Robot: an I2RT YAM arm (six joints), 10 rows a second.
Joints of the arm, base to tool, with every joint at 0 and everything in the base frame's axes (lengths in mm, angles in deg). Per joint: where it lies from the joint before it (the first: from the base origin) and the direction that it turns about. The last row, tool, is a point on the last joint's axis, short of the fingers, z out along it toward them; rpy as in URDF.
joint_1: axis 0 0 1 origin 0 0 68
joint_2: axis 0 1 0 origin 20 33.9 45.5
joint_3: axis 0 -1 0 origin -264 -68.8 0
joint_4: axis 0 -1 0 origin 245 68.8 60
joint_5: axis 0 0 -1 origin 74 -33.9 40.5
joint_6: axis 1 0 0 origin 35.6 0 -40.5
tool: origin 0 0 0 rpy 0 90 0
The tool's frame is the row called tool.
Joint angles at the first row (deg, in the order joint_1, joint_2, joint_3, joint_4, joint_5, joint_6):
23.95 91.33 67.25 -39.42 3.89 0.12
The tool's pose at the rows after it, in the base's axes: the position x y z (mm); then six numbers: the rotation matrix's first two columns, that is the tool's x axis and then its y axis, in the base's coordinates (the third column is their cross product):
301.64 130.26 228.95 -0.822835 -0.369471 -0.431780 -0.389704 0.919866 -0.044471
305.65 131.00 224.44 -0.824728 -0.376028 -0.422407 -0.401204 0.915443 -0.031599
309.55 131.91 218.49 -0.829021 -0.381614 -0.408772 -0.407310 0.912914 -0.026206
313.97 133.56 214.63 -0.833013 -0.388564 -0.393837 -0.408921 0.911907 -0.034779
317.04 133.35 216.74 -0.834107 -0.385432 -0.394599 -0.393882 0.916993 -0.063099
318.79 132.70 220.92 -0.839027 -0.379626 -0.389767 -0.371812 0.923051 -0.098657
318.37 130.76 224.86 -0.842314 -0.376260 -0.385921 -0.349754 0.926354 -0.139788
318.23 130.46 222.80 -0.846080 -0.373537 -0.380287 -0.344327 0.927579 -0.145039
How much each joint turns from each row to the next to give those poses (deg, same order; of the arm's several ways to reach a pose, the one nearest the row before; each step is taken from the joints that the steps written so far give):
-0.31 1.68 0.71 0.07 -1.30 -0.61
-0.28 1.25 0.40 0.26 -1.08 -0.55
-0.17 1.41 0.32 0.24 -0.49 -0.36
0.01 1.50 0.95 -0.36 0.43 -0.26
-0.05 0.45 0.98 -0.44 1.84 0.14
0.04 0.20 1.22 -1.31 2.41 0.45
0.00 -0.32 0.55 -1.09 2.68 0.25
0.01 0.18 -0.23 0.02 0.40 0.24

